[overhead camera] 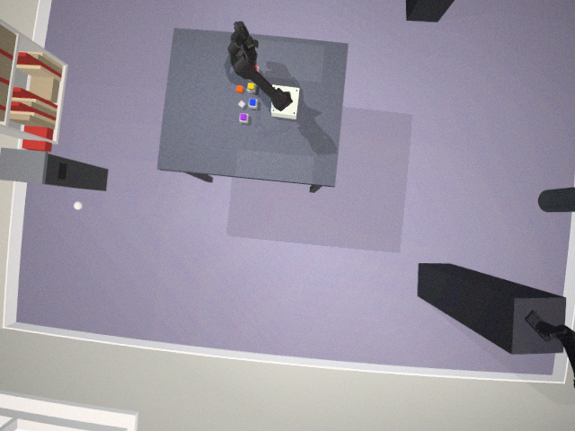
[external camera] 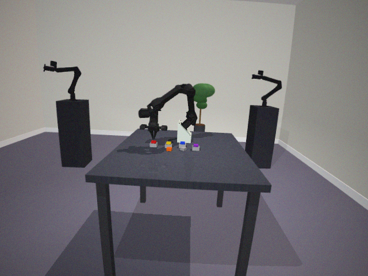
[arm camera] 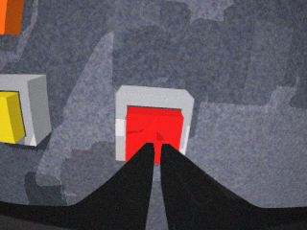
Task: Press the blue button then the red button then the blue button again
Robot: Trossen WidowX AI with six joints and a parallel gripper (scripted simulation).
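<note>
Right now my gripper tip is 20 mm above the red button. Also, from my gripper tip: blue button 210 mm to the left, 20 mm below; yellow button 10 mm ahead, 110 mm to the left, 20 mm below; orange block 90 mm ahead, 110 mm to the left, 40 mm below.
</note>
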